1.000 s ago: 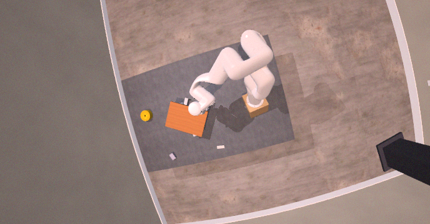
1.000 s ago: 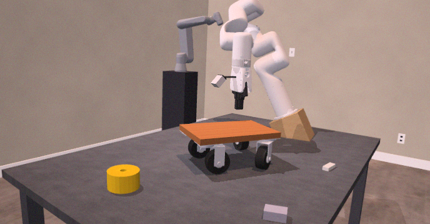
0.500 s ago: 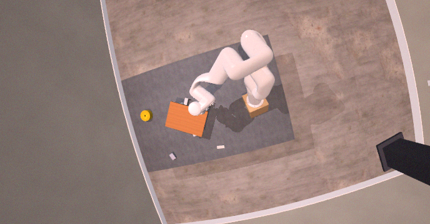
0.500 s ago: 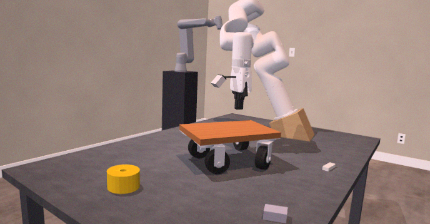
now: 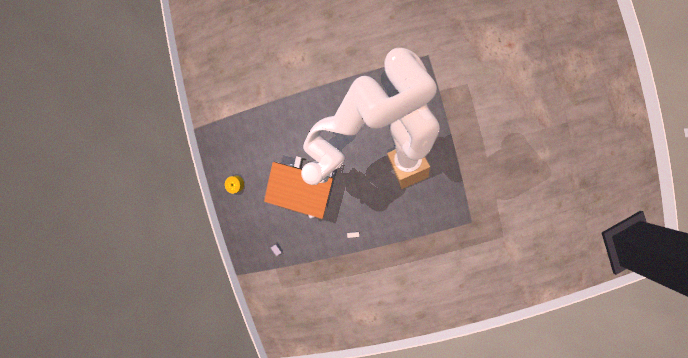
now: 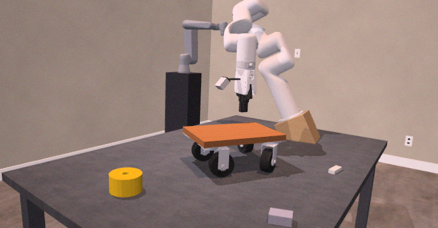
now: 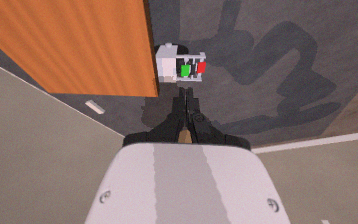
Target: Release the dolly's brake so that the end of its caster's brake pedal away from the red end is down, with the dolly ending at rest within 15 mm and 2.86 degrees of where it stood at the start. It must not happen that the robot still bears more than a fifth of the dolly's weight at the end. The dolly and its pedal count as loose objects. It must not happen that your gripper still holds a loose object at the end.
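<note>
Now: hand 10 cm above the brake pedal, 1 cm to the left of it and 1 cm past it. From my hand the other things lie so: yellow cylinder (53 cm ahead, 15 cm below, 14 cm to the right).
</note>
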